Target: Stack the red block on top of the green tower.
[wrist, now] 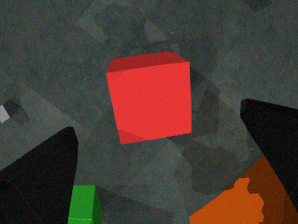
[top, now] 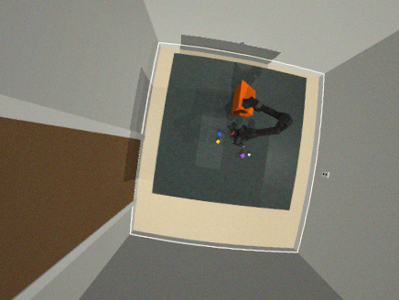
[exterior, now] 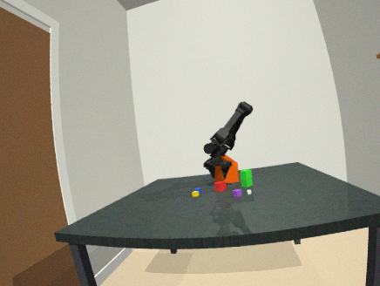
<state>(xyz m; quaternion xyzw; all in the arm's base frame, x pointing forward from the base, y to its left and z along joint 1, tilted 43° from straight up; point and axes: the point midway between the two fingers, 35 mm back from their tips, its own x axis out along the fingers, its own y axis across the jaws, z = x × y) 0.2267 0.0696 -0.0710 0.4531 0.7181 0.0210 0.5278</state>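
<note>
Now: the red block 50 mm below my gripper tip. From my gripper tip the other things lie so: blue block: 130 mm to the right, 50 mm below, 20 mm ahead; then purple block: 160 mm ahead, 110 mm to the left, 50 mm below; then yellow block: 130 mm to the right, 90 mm ahead, 60 mm below.
</note>
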